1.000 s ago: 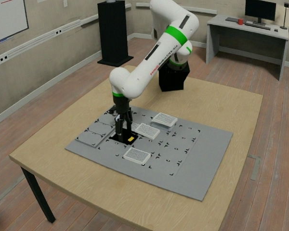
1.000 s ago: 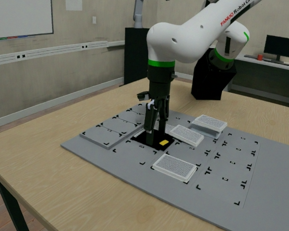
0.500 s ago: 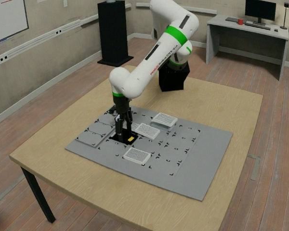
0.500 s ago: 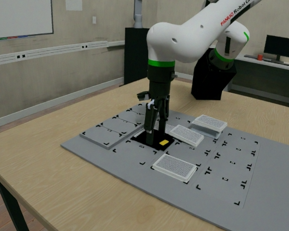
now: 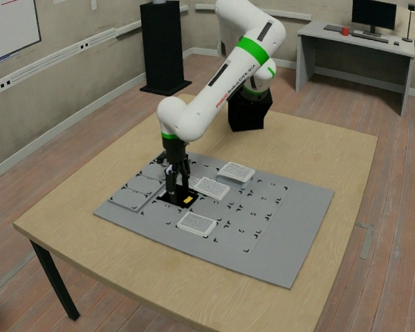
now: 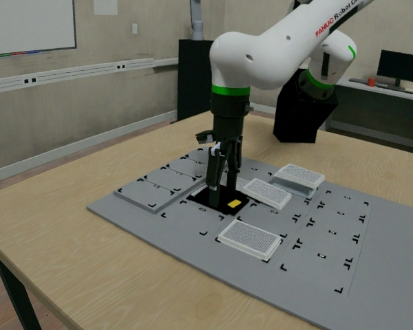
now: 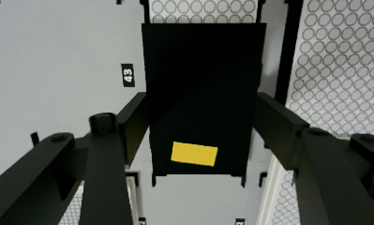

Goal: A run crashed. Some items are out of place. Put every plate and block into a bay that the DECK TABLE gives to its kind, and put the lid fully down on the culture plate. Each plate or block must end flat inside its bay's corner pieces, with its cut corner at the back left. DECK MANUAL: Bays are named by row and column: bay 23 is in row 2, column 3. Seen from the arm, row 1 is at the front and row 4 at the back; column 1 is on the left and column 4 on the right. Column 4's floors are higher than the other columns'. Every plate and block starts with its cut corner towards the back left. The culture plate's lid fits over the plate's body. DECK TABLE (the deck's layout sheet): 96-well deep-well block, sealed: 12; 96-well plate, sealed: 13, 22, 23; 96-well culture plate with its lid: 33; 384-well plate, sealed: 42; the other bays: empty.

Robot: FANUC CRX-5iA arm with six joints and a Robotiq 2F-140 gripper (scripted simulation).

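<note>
The lid lies 20 mm below my hand. Also, from my hand: 384-well plate: 100 mm ahead, 150 mm to the left, 30 mm below; then bay label 43: 60 mm ahead, 20 mm to the right, 40 mm below; then 96-well plate: 110 mm behind, 30 mm to the right, 30 mm below.
</note>
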